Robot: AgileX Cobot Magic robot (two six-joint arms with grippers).
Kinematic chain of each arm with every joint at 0, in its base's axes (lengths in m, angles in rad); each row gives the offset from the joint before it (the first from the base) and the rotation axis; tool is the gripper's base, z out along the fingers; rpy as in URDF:
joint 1: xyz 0 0 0.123 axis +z
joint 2: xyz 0 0 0 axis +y
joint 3: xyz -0.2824 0 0.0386 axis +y
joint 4: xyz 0.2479 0 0.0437 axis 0.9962 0 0.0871
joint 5: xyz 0 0 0 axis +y
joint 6: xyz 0.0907 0 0.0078 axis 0.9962 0 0.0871
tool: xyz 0 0 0 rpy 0 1.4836 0
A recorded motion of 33 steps. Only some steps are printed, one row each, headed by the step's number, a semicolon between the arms.
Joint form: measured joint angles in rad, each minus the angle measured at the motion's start. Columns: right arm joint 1, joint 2, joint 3, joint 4, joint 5, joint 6; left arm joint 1, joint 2, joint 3, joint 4, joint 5, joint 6.
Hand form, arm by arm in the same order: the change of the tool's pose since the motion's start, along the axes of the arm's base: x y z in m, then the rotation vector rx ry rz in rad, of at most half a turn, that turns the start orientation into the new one. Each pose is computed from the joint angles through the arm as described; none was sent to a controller.
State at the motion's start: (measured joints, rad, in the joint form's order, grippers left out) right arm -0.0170 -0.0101 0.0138 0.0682 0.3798 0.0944; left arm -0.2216 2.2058 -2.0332 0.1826 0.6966 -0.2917
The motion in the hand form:
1: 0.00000 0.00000 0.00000 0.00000 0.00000 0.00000; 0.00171 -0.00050 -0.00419 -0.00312 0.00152 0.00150
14: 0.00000 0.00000 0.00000 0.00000 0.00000 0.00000; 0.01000 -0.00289 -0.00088 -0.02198 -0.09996 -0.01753
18: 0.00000 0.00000 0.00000 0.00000 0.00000 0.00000; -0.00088 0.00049 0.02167 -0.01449 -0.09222 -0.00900
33: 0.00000 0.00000 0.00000 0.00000 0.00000 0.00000; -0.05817 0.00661 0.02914 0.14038 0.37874 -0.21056
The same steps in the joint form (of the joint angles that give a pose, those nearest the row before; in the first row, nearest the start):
1: 0.0000 0.0000 0.0000 0.0000 0.0000 0.0000; 0.0000 0.0091 0.0000 -0.0003 -0.0079 -0.0042
14: 0.0000 0.0000 0.0000 0.0000 0.0000 0.0000; 0.0012 0.0203 -0.0054 0.0068 -0.1187 -0.0057
18: 0.0000 0.0000 0.0000 0.0000 0.0000 0.0000; 0.0012 -0.0312 -0.0054 0.0079 -0.0573 -0.0015
33: 0.0000 0.0000 0.0000 0.0000 0.0000 0.0000; 0.0012 -0.1317 0.0323 -0.1380 0.4773 0.3276

